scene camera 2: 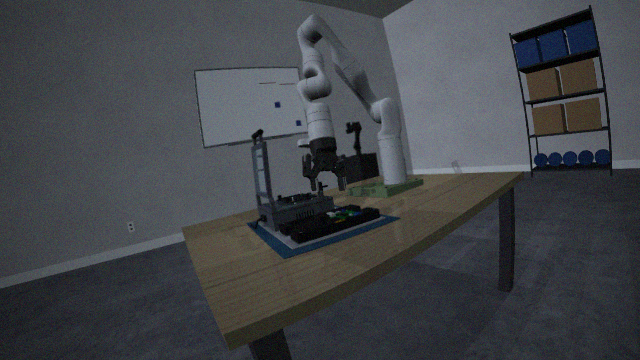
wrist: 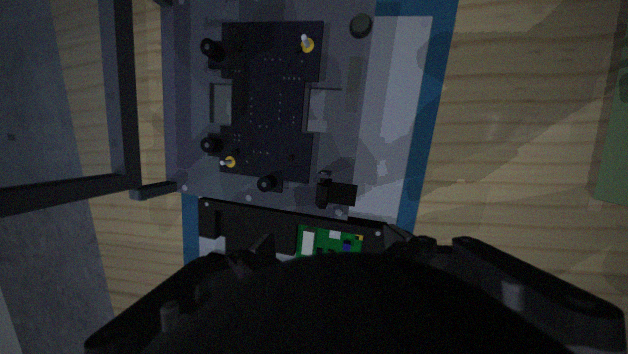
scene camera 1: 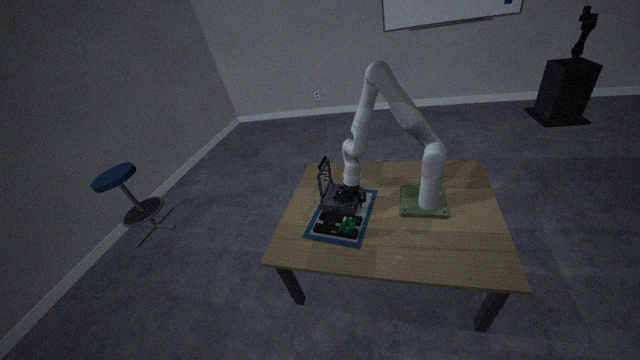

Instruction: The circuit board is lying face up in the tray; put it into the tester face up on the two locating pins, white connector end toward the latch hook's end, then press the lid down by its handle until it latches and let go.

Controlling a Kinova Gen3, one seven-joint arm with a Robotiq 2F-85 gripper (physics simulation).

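Places are measured from the arm's base along level axes (x right, y ahead, z up), in centimetres.
Where they show: gripper, fingertip midpoint: [scene camera 2: 329, 191] [wrist: 328, 241] [scene camera 1: 350, 207]; arm's base, origin of the base link: [scene camera 2: 395, 182] [scene camera 1: 427, 203].
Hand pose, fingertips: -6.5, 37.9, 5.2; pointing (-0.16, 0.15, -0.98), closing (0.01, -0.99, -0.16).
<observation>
Things, the pixels of their centre, and the offset from my fingertips, as dx, dy, dz. "spot": a spot on its surface instead. Level surfaces: height alone.
- green circuit board, body centre: [wrist: 324, 273] [scene camera 2: 345, 214] [scene camera 1: 346, 225] -6.8, +1.7, -5.5
- grey tester, surface spot: [wrist: 192, 182] spot: +5.1, +13.2, -1.8
- handle, surface spot: [scene camera 2: 257, 133] spot: +9.6, +14.0, +19.4
- latch hook, body centre: [wrist: 336, 193] [scene camera 2: 322, 186] +4.2, -1.0, +1.4
- blue-bordered mat, its level: dz -7.6
- wooden table, its level: dz -7.8
The green circuit board [scene camera 1: 349, 225] [wrist: 325, 242] lies face up in the black tray [scene camera 1: 326, 228] [scene camera 2: 320, 230] [wrist: 252, 223], its white connector [wrist: 308, 242] toward the lid side. The grey tester [scene camera 1: 336, 206] [scene camera 2: 295, 216] [wrist: 192, 182] stands beside the tray. Its lid [scene camera 2: 267, 172] [wrist: 129, 100] is upright, with the handle [scene camera 1: 324, 163] [scene camera 2: 257, 133] on top. Two locating pins [wrist: 306, 44] [wrist: 229, 162] show in the bare nest. The latch hook [scene camera 2: 320, 190] [wrist: 322, 195] is opposite the lid's hinge. My gripper [scene camera 1: 349, 199] [scene camera 2: 328, 186] [wrist: 328, 241] is open and empty, pointing down, above the tester's hook side in the scene views. Its body hides part of the board in the wrist view.
A blue-bordered mat [scene camera 1: 309, 233] [scene camera 2: 286, 253] [wrist: 427, 120] lies under the tester and tray on the wooden table [scene camera 1: 425, 260] [scene camera 2: 240, 280]. The arm's green base plate [scene camera 1: 409, 212] [scene camera 2: 412, 186] [wrist: 612, 165] is on the right. The upright lid rises beside the gripper.
</observation>
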